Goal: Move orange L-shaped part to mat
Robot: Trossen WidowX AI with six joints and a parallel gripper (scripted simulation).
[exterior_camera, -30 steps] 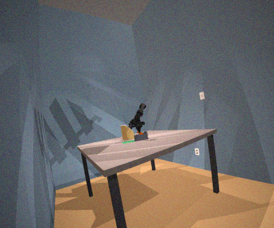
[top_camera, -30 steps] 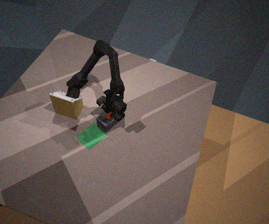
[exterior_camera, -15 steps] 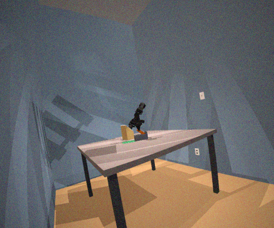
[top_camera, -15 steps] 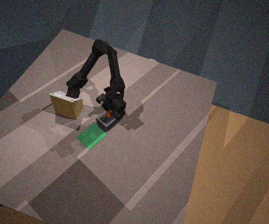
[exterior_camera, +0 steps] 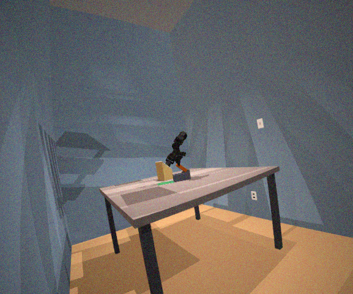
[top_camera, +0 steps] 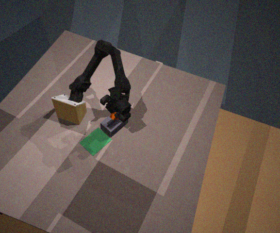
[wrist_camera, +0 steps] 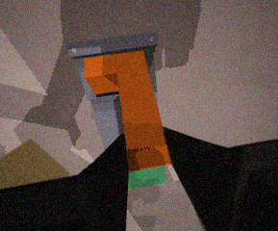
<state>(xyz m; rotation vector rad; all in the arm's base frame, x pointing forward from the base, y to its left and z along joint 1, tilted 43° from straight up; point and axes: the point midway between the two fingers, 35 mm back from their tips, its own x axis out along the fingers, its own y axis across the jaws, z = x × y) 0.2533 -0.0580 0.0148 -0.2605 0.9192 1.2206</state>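
Right now my gripper tip is 150 mm above the green mat, 120 mm to the left of it and 80 mm past it. From my gripper tip the other things lie so: orange L-shaped part 40 mm to the left, 30 mm below.
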